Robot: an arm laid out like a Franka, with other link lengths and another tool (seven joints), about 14 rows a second.
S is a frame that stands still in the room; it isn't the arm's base.
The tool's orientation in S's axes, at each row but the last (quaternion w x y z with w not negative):
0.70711 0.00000 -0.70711 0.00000
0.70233 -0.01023 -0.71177 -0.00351
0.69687 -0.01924 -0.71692 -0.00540
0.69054 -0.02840 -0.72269 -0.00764
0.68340 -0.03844 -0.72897 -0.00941
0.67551 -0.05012 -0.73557 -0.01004
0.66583 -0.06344 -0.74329 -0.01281
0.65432 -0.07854 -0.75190 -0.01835
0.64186 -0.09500 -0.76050 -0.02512
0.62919 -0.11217 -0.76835 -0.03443
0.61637 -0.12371 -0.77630 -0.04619
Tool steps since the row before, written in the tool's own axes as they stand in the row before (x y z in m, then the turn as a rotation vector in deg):
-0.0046 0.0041 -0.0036 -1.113 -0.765 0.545
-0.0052 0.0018 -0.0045 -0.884 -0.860 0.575
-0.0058 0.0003 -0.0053 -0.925 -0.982 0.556
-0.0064 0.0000 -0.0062 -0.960 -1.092 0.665
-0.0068 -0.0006 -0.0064 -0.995 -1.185 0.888
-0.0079 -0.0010 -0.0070 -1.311 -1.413 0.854
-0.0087 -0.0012 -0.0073 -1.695 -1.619 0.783
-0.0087 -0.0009 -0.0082 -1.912 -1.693 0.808
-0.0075 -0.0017 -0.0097 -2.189 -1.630 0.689
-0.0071 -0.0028 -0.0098 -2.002 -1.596 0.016
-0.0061 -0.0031 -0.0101 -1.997 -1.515 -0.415
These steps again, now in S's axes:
0.0036 0.0041 -0.0046 -0.545 -0.765 -1.113
0.0046 0.0017 -0.0052 -0.580 -0.857 -0.884
0.0055 0.0000 -0.0057 -0.564 -0.981 -0.922
0.0065 -0.0005 -0.0061 -0.677 -1.086 -0.959
0.0068 -0.0013 -0.0063 -0.903 -1.165 -1.004
0.0075 -0.0020 -0.0072 -0.863 -1.414 -1.304
0.0080 -0.0026 -0.0077 -0.776 -1.655 -1.663
0.0091 -0.0028 -0.0073 -0.782 -1.746 -1.875
0.0103 -0.0041 -0.0055 -0.612 -1.734 -2.131
0.0101 -0.0055 -0.0047 0.007 -1.807 -1.814
0.0101 -0.0061 -0.0033 0.434 -1.825 -1.714

